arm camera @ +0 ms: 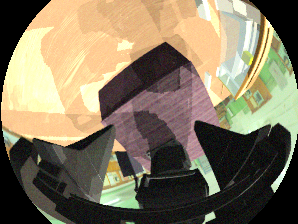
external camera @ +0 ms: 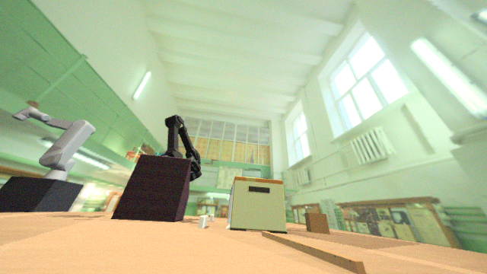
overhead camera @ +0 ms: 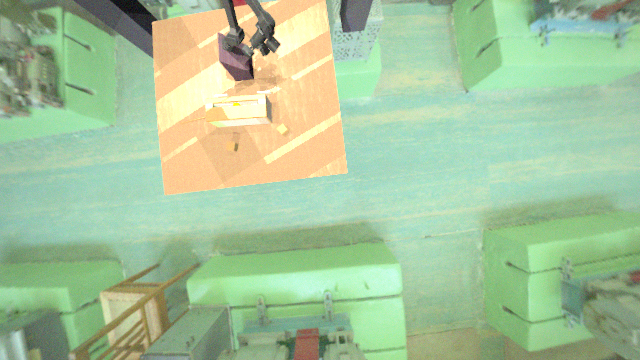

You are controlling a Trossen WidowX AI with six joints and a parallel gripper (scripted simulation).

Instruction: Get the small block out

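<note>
The yellow block lies 300 mm ahead of my gripper tip, 140 mm to the right of it and 60 mm below it. Also, from my gripper tip: flat wooden strip 310 mm ahead, 490 mm to the right, 150 mm below; pale box 290 mm ahead, 130 mm to the right, 90 mm below.
</note>
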